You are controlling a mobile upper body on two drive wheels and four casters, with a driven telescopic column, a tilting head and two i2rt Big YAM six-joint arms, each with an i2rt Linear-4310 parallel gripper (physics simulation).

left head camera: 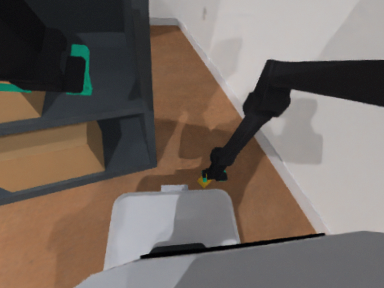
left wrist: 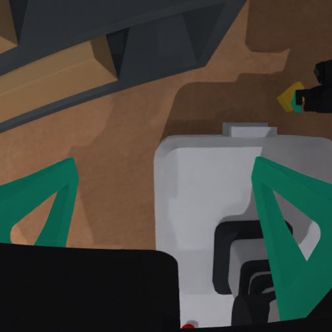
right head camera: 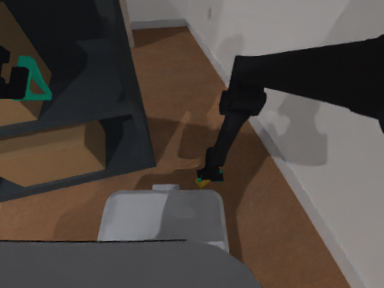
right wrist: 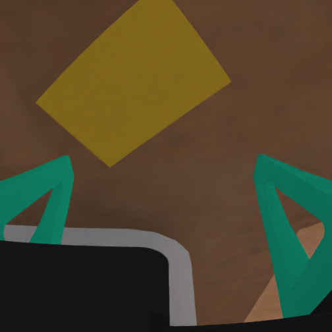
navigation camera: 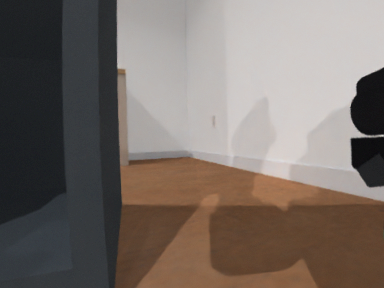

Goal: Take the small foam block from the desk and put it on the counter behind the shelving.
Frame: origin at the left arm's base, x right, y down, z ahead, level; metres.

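Seen in the pictures: left gripper, fingertip midpoint: [left head camera: 61, 90] [right head camera: 26, 96]; right gripper, fingertip midpoint: [left head camera: 211, 180] [right head camera: 208, 180].
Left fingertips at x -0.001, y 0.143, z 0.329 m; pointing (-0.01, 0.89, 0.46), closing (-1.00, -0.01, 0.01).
Observation:
Offsets run from my left fingertips to a thing's top centre. "spot": to the spot under its first point.
The small yellow foam block @(dz +0.126, dx +0.440, dy +0.729 m) [left head camera: 203, 183] [right head camera: 201, 184] [left wrist: 286, 98] [right wrist: 130, 80] lies on the brown floor, in front of the robot's base. My right gripper [left head camera: 215, 177] [right head camera: 210, 178] [right wrist: 163, 165] is open and low over the floor beside the block; in the right wrist view the block lies beyond the fingertips, not between them. My left gripper [left head camera: 52, 82] [left wrist: 164, 167] is open and empty, high in front of the shelving [left head camera: 144, 95] [right head camera: 135, 100] [navigation camera: 82, 150]. Part of a pale counter with a wooden top [navigation camera: 123, 110] shows behind the shelving. The desk does not show.
Cardboard boxes @(spot: dz +0.136, dx -0.283, dy +0.461 m) [left head camera: 55, 155] [right head camera: 60, 152] [left wrist: 60, 75] stand in the shelving at the left. The robot's light grey base [left head camera: 145, 215] [right head camera: 135, 212] [left wrist: 195, 185] is close to the block. A white wall [left head camera: 330, 160] [navigation camera: 300, 65] runs along the right side.

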